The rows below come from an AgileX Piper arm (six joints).
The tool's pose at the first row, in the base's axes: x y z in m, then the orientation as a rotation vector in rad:
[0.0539, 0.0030, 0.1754, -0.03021, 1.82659, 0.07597]
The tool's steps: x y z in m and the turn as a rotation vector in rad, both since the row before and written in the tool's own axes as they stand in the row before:
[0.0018, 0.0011, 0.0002, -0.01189, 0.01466, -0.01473]
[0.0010, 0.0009, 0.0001, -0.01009, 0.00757, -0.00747]
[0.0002, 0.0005, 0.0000, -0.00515, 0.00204, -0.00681]
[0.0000, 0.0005, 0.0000, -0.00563, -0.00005, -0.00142]
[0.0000, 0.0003, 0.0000, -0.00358, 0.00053, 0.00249]
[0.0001, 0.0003, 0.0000, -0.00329, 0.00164, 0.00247]
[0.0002, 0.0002, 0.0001, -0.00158, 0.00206, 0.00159]
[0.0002, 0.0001, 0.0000, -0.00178, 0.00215, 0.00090]
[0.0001, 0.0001, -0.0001, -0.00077, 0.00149, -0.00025]
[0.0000, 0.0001, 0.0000, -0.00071, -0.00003, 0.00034]
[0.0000, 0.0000, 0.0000, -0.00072, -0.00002, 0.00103]
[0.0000, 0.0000, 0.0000, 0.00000, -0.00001, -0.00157]
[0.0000, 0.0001, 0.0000, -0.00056, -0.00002, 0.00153]
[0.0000, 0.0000, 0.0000, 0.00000, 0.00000, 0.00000]
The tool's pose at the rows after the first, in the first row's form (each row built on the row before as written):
[0.0536, 0.0041, 0.1736, -0.05272, 1.84038, 0.07640]
[0.0534, 0.0050, 0.1726, -0.06702, 1.84733, 0.08036]
[0.0533, 0.0055, 0.1724, -0.07701, 1.84889, 0.08033]
[0.0533, 0.0060, 0.1724, -0.08224, 1.84861, 0.08455]
[0.0533, 0.0063, 0.1724, -0.08246, 1.84917, 0.08958]
[0.0532, 0.0066, 0.1723, -0.08257, 1.85084, 0.09430]
[0.0532, 0.0068, 0.1721, -0.08232, 1.85293, 0.09682]
[0.0531, 0.0069, 0.1719, -0.08286, 1.85507, 0.09904]
[0.0530, 0.0070, 0.1718, -0.08372, 1.85652, 0.09954]
[0.0530, 0.0071, 0.1718, -0.08390, 1.85648, 0.10044]
[0.0530, 0.0071, 0.1718, -0.08344, 1.85649, 0.10182]
[0.0530, 0.0071, 0.1718, -0.08490, 1.85639, 0.10073]
[0.0530, 0.0072, 0.1718, -0.08387, 1.85644, 0.10231]
[0.0530, 0.0072, 0.1718, -0.08387, 1.85644, 0.10231]

